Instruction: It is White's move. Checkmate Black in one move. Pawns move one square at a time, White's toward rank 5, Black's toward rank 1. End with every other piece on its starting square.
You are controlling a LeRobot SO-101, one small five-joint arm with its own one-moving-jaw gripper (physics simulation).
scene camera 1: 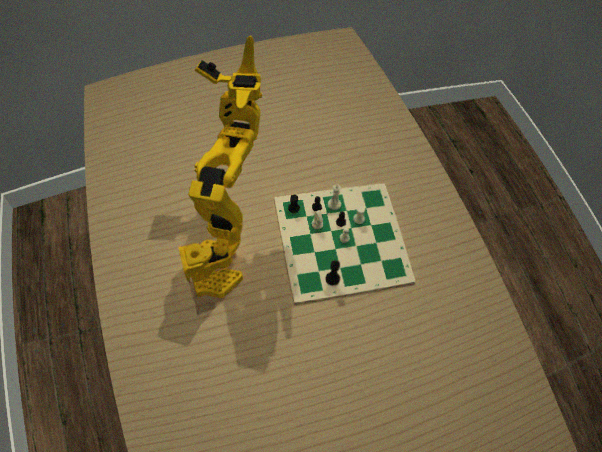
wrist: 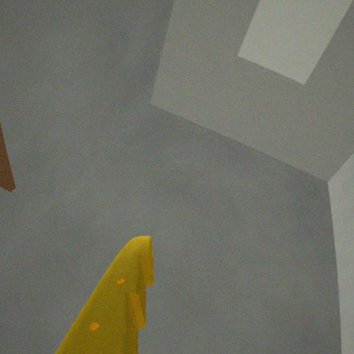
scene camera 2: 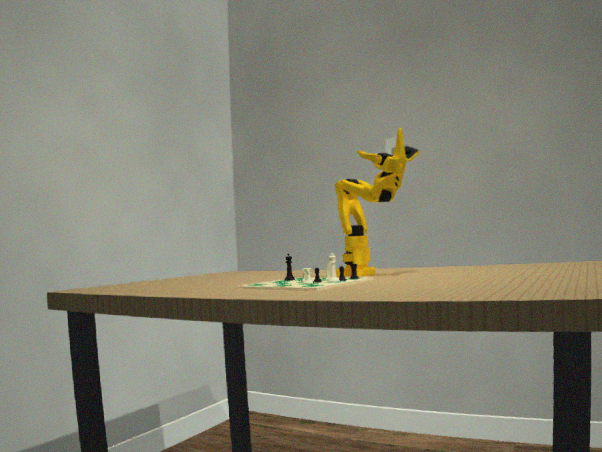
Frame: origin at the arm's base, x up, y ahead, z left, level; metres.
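Seen in the pictures: hand, tool point: (scene camera 1: 249, 38) (scene camera 2: 399, 130); arm's base, link origin: (scene camera 1: 224, 267).
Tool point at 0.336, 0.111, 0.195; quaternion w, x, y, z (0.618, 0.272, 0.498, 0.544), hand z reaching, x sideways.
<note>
Pixels of each thing's middle, then the offset from my tool point to it, as dx, dy, dz. Level surfaces: height alone.
- board, body centre: (scene camera 1: 343, 239) (scene camera 2: 306, 283) -0.333, +0.108, -0.202
- black piece, body centre: (scene camera 1: 294, 203) (scene camera 2: 354, 271) -0.313, +0.042, -0.114
- tall white piece, body centre: (scene camera 1: 335, 194) (scene camera 2: 332, 267) -0.298, +0.117, -0.128
- short white piece, body centre: (scene camera 1: 360, 214) (scene camera 2: 307, 275) -0.313, +0.150, -0.172
- white pawn, body centre: (scene camera 1: 345, 233) -0.314, +0.110, -0.203
- tall black king, body centre: (scene camera 1: 334, 270) (scene camera 2: 289, 266) -0.298, +0.062, -0.273
- wooden table, surface height: dx -0.336
The board (scene camera 1: 351, 292) lies on the table with its pieces upright. In scene camera 1, the top row has a black piece (scene camera 1: 294, 204) in the left corner, a black pawn (scene camera 1: 317, 204) and a tall white piece (scene camera 1: 335, 201). The row below has a white piece (scene camera 1: 317, 221), a black pawn (scene camera 1: 341, 219) and a short white piece (scene camera 1: 359, 217). A white pawn (scene camera 1: 345, 236) stands on the middle square. A tall black king (scene camera 1: 333, 274) (scene camera 2: 289, 269) stands in the bottom row, second from left. My gripper (scene camera 1: 246, 71) (scene camera 2: 379, 140) is open and empty, high above the table, away from the board.
The arm's base (scene camera 1: 217, 283) (scene camera 2: 357, 260) stands on the wooden table (scene camera 1: 380, 370) (scene camera 2: 450, 287), left of the board in scene camera 1. The wrist view faces the walls and ceiling, with one notched jaw in it and a brown edge (wrist: 5, 167) at the left.
</note>
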